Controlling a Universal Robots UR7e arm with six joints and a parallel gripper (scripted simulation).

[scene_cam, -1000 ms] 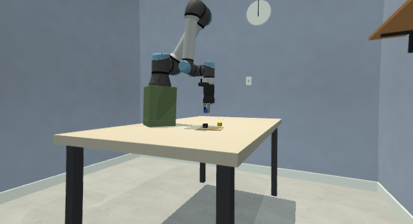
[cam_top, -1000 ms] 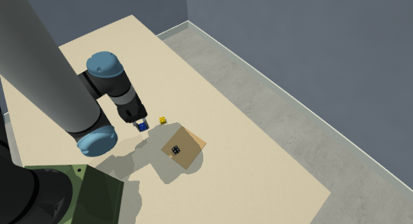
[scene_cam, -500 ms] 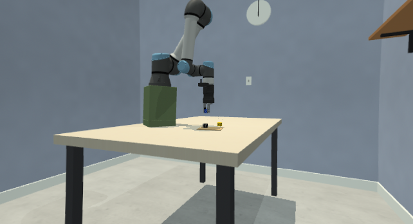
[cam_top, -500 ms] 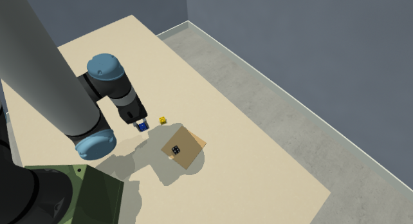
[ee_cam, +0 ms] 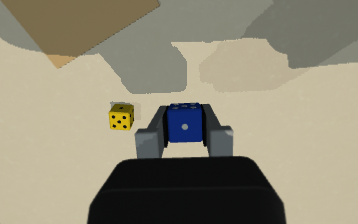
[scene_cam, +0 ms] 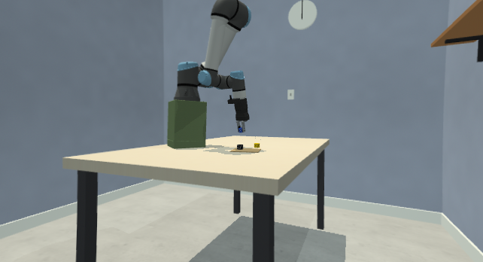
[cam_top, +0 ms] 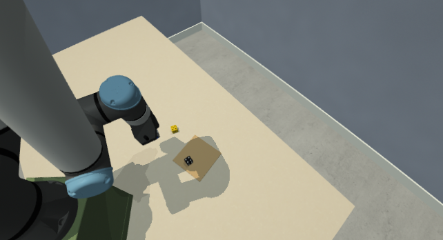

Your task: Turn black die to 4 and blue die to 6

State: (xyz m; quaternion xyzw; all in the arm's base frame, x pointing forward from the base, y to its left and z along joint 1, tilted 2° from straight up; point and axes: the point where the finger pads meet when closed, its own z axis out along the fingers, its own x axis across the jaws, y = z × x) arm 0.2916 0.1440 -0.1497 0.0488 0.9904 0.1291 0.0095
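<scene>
Now: the blue die 1 cm below my hand. Round my hand: tan mat (10 cm ahead, 12 cm to the right, 10 cm below); yellow die (8 cm ahead, 3 cm to the left, 9 cm below); black die (7 cm ahead, 12 cm to the right, 9 cm below).
</scene>
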